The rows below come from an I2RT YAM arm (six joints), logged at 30 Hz.
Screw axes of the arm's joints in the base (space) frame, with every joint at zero. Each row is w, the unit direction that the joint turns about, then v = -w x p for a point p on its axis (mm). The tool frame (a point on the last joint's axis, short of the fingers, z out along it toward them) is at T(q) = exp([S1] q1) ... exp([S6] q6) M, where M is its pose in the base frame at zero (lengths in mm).
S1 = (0, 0, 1, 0, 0, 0)
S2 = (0, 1, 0, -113.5, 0, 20)
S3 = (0, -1, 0, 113.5, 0, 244)
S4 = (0, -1, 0, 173.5, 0, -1)
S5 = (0, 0, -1, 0, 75, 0)
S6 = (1, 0, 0, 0, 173.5, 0)
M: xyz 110.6 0 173.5 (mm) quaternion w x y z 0.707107 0 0.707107 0
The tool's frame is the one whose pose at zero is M.
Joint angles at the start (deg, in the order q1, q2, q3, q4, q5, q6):
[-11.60, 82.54, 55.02, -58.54, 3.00, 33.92]
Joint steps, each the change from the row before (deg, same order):
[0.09, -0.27, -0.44, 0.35, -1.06, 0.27]
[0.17, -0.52, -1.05, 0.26, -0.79, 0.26]
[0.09, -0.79, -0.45, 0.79, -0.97, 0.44]
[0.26, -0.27, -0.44, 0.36, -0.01, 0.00]
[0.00, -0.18, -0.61, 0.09, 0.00, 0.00]
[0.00, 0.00, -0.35, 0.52, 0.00, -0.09]
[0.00, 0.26, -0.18, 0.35, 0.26, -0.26]
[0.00, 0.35, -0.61, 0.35, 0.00, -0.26]
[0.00, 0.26, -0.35, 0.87, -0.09, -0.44]
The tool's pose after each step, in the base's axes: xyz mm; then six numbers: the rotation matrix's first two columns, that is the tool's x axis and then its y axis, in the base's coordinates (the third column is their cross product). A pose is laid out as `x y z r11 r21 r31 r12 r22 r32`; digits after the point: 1 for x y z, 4 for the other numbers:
232.2 -48.5 205.1 -0.6950 0.7147 -0.0784 0.7161 0.6978 0.0124
229.0 -46.7 202.4 -0.6947 0.7162 -0.0667 0.7166 0.6972 0.0215
228.2 -45.5 203.5 -0.6897 0.7204 -0.0730 0.7191 0.6933 0.0471
227.3 -44.3 202.6 -0.6927 0.7172 -0.0756 0.7158 0.6966 0.0491
225.4 -43.9 200.6 -0.6932 0.7173 -0.0708 0.7161 0.6965 0.0457
225.4 -43.9 199.1 -0.6941 0.7162 -0.0733 0.7149 0.6977 0.0473
225.8 -44.1 197.4 -0.6972 0.7130 -0.0747 0.7121 0.7008 0.0424
225.1 -44.0 193.5 -0.7012 0.7099 -0.0662 0.7093 0.7040 0.0360
226.0 -44.1 191.2 -0.7064 0.7044 -0.0693 0.7037 0.7094 0.0394

